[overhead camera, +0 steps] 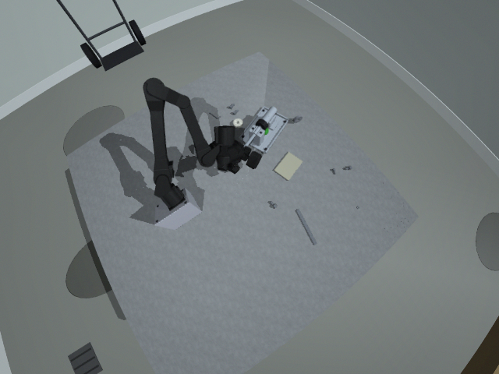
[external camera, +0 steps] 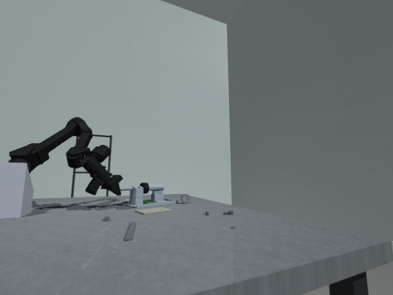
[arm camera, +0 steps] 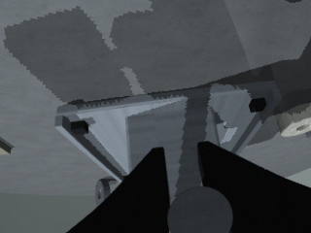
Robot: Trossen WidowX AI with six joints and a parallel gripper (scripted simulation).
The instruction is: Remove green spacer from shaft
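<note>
The grey shaft is 5 cm ahead of my gripper tip, 2 cm to the left of it and 3 cm above it. From my gripper tip the other things lie so: green spacer 14 cm ahead, 4 cm to the left, 5 cm below; white ring 7 cm ahead, 16 cm to the left, 5 cm below; dark spacer 11 cm ahead, 3 cm to the left, 2 cm above.
</note>
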